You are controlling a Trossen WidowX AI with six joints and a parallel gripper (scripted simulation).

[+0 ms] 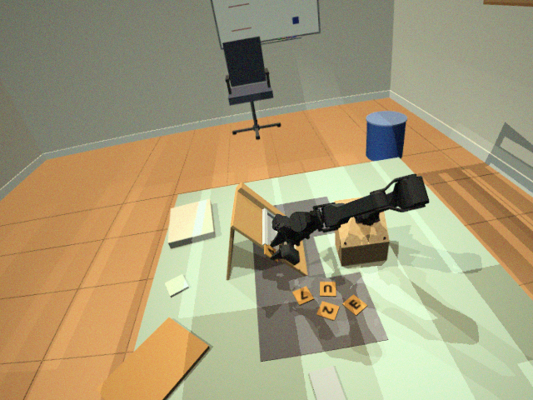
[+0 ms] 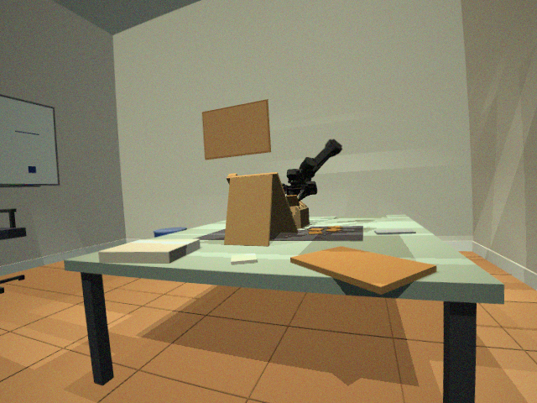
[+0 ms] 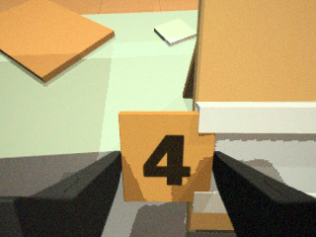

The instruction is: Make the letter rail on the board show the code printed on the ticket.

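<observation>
My gripper tip is now 60 mm past the white ticket, 100 mm to the left of it and 90 mm above it. Round my gripper tip: orange panel 390 mm ahead, 300 mm to the left, 150 mm below; grey mat 140 mm behind, 110 mm to the right, 160 mm below; grey slab 130 mm behind, 400 mm to the left, 160 mm below.
</observation>
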